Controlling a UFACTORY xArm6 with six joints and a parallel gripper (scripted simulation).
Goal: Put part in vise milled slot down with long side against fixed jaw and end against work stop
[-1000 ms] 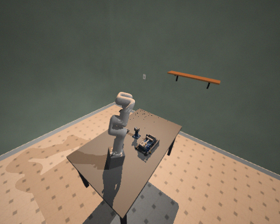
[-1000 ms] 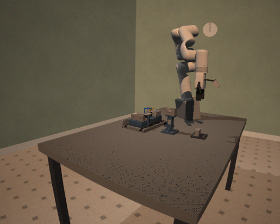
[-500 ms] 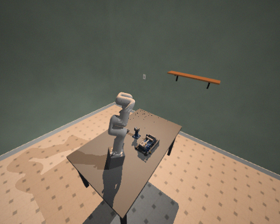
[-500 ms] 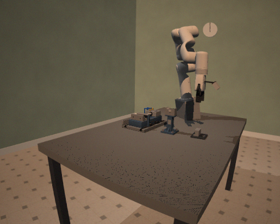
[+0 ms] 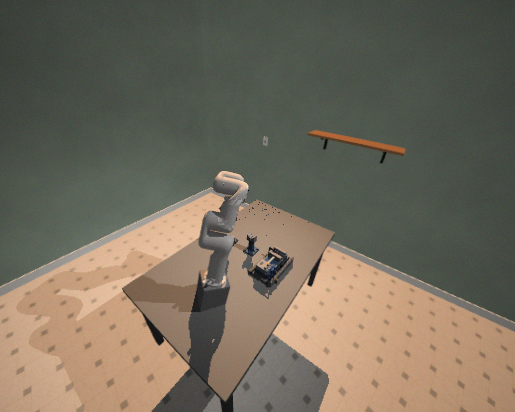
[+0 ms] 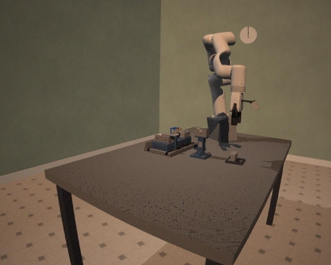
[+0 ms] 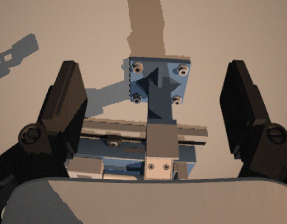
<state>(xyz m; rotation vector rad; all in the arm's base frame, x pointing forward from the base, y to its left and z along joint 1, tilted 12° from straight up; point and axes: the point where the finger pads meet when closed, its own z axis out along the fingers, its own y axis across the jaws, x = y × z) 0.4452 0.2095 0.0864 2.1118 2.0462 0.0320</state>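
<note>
The part is 18 cm below my hand and 1 cm to the right of it. Also, from my hand: air cylinder rod 39 cm to the right, 13 cm below, 8 cm behind; then work stop 35 cm to the right, 12 cm below, 1 cm ahead; then vise base rail 48 cm to the right, 18 cm below, 8 cm behind.
</note>
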